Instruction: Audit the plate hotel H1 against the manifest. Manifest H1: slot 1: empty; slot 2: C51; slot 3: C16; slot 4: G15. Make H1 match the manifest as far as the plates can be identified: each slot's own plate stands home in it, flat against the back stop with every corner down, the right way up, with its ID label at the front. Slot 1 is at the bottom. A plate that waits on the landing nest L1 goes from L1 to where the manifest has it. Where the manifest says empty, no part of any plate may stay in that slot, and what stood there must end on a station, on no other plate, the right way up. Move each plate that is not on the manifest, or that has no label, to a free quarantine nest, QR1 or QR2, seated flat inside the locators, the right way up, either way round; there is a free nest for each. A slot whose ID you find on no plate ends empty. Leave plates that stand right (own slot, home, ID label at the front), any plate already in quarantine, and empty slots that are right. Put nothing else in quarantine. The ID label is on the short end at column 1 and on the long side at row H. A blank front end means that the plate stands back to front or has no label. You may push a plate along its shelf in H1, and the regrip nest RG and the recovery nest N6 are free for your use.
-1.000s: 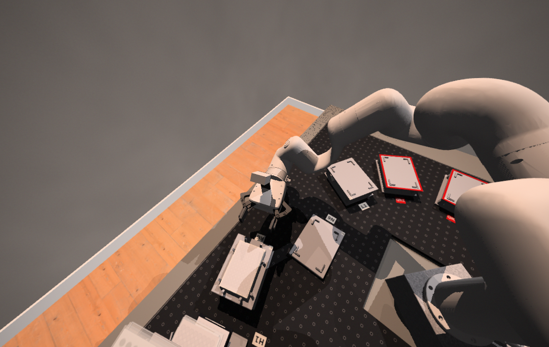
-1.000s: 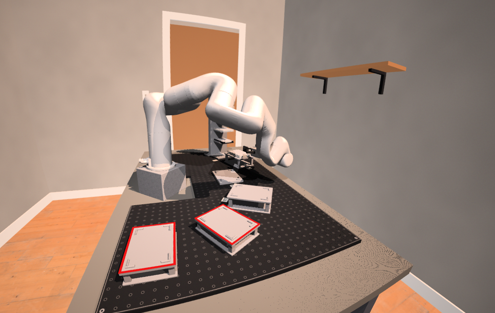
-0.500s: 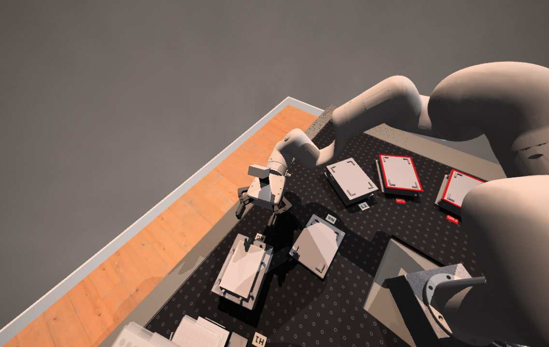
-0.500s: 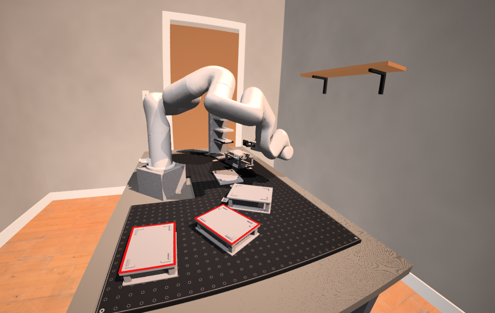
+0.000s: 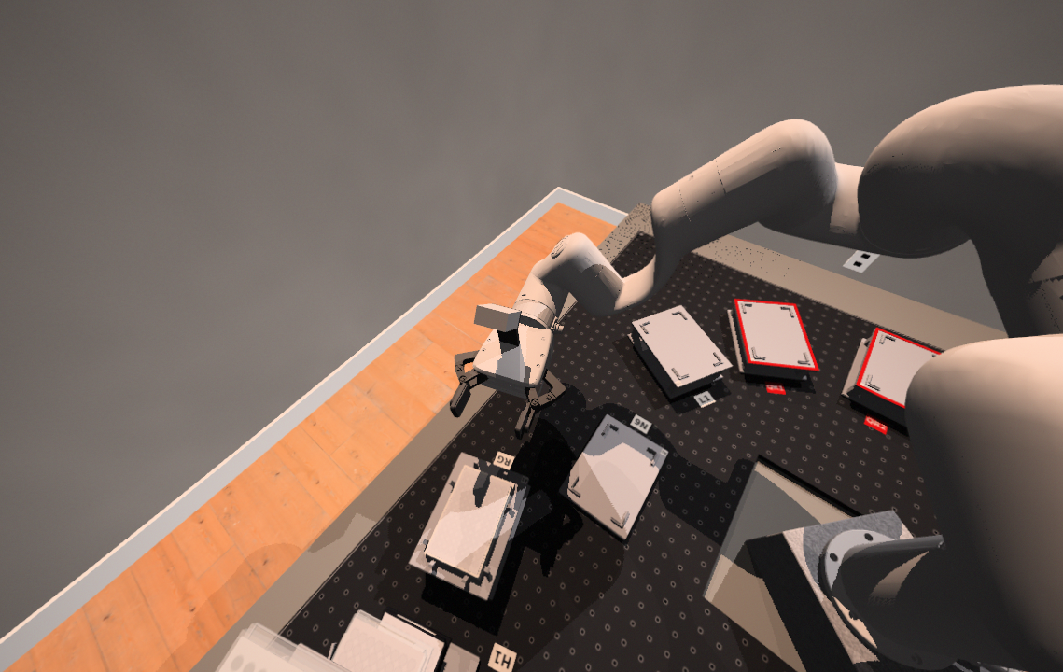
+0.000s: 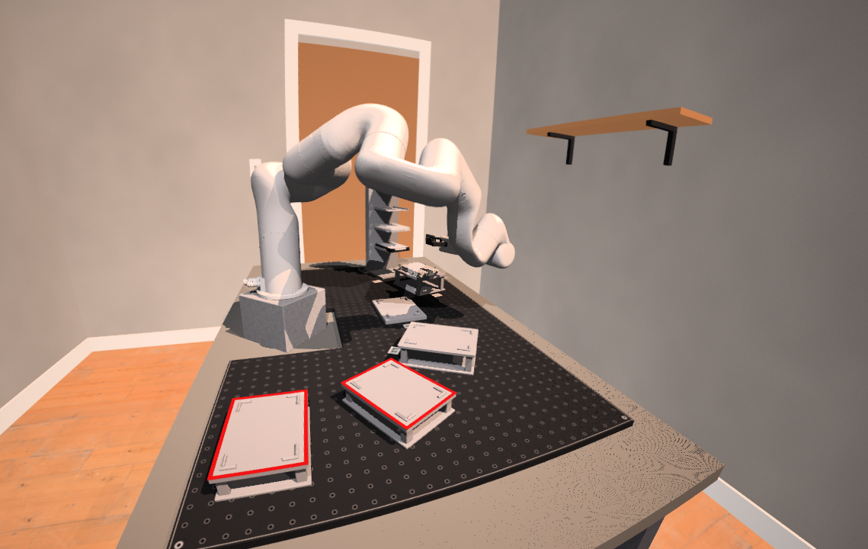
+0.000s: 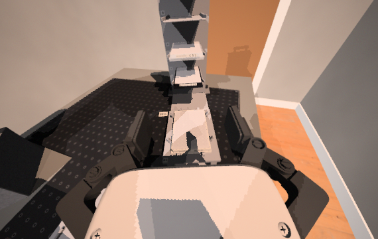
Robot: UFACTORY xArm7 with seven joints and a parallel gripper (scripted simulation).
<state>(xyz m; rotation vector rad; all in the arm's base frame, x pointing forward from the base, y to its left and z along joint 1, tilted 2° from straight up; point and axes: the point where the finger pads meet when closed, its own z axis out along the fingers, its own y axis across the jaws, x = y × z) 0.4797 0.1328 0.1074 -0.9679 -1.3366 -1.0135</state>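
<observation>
My hand is 13 cm above the white well plate, 10 cm to the right of it and 3 cm past it. The rest, counted from my hand: regrip nest RG: 14 cm below, 10 cm to the left, 3 cm behind; RG label: 20 cm below; recovery nest N6: 19 cm below, 17 cm behind, 10 cm to the right.
</observation>
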